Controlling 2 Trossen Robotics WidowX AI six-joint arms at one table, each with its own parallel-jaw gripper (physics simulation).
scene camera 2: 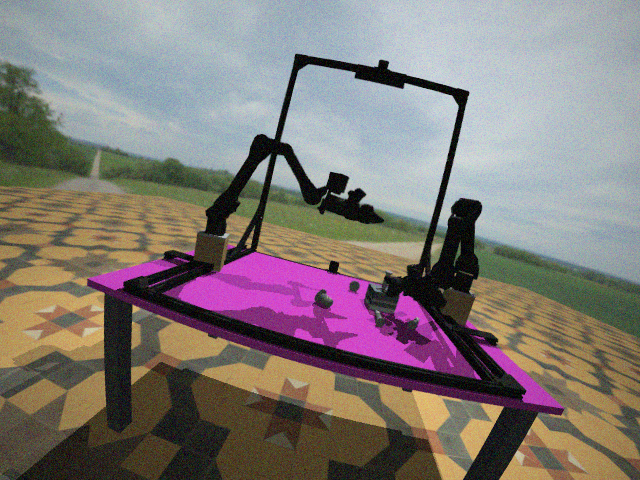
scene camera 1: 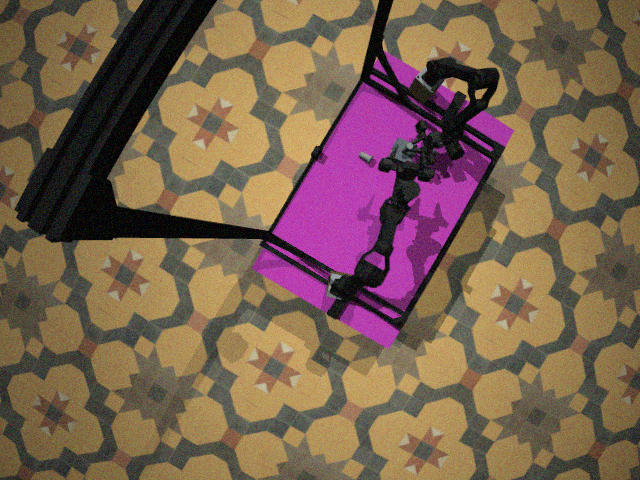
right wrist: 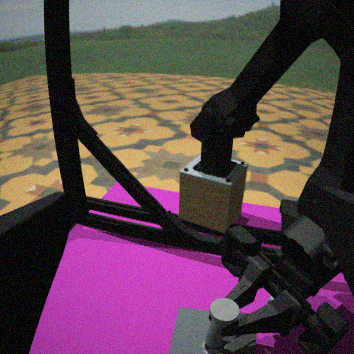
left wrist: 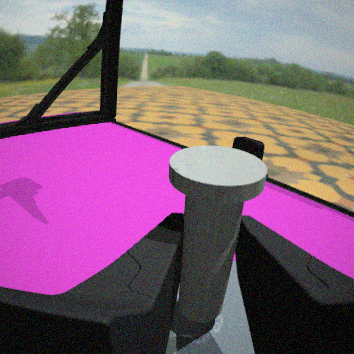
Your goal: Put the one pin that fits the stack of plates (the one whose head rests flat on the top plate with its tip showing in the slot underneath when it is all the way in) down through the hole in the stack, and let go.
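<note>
My left gripper [scene camera 1: 414, 148] [scene camera 2: 391, 282] [left wrist: 208, 225] is shut on a grey pin [scene camera 2: 388, 274] [left wrist: 217, 169] [right wrist: 224, 309] with a wide round head. The pin is about upright, head up, over the grey stack of plates [scene camera 1: 399, 148] [scene camera 2: 380, 300] [left wrist: 233, 305] [right wrist: 186, 330]. Its lower end is at or close above the top plate; the hole is hidden, so I cannot tell whether the tip is in it. My right gripper [scene camera 1: 406, 167] [scene camera 2: 376, 217] is open and empty, high above the table, left of the stack in scene camera 2.
Loose grey pieces [scene camera 2: 323, 298] [scene camera 2: 354, 286] lie left of the stack in scene camera 2; others [scene camera 2: 378, 318] [scene camera 2: 412, 323] lie in front. A pale pin [scene camera 1: 366, 157] lies left of the stack in scene camera 1. Black rails and a tall frame [scene camera 2: 449, 155] edge the table.
</note>
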